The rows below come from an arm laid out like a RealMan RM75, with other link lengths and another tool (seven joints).
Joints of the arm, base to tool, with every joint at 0 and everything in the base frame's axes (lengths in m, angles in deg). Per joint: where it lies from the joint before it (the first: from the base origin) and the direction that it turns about. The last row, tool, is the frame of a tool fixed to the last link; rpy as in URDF.
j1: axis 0 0 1 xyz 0 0 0.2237
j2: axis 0 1 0 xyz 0 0 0
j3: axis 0 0 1 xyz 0 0 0.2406
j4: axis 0 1 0 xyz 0 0 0
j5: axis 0 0 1 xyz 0 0 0.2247
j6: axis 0 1 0 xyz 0 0 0
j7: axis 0 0 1 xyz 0 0 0.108
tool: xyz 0.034 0.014 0.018 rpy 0 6 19.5
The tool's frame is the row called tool.
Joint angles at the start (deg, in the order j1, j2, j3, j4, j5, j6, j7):
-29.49 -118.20 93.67 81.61 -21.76 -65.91 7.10
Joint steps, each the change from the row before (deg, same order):
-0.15 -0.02 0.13 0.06 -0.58 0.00 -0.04
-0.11 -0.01 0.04 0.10 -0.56 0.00 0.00
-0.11 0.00 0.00 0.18 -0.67 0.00 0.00
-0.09 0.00 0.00 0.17 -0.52 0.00 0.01
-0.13 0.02 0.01 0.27 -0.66 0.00 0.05
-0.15 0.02 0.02 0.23 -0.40 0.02 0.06
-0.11 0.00 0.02 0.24 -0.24 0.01 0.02
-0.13 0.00 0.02 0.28 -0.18 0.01 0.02
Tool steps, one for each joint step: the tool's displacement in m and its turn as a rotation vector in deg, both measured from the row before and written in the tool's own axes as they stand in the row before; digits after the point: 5 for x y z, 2 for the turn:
0.00196 0.00175 -0.00026 -0.50 0.37 -0.09
0.00177 0.00123 -0.00050 -0.43 0.39 -0.12
0.00217 0.00119 -0.00086 -0.47 0.51 -0.18
0.00185 0.00096 -0.00077 -0.36 0.42 -0.11
0.00264 0.00123 -0.00119 -0.44 0.58 -0.05
0.00241 0.00089 -0.00100 -0.25 0.47 0.10
0.00205 0.00072 -0.00092 -0.14 0.38 0.10
0.00230 0.00068 -0.00105 -0.09 0.41 0.17

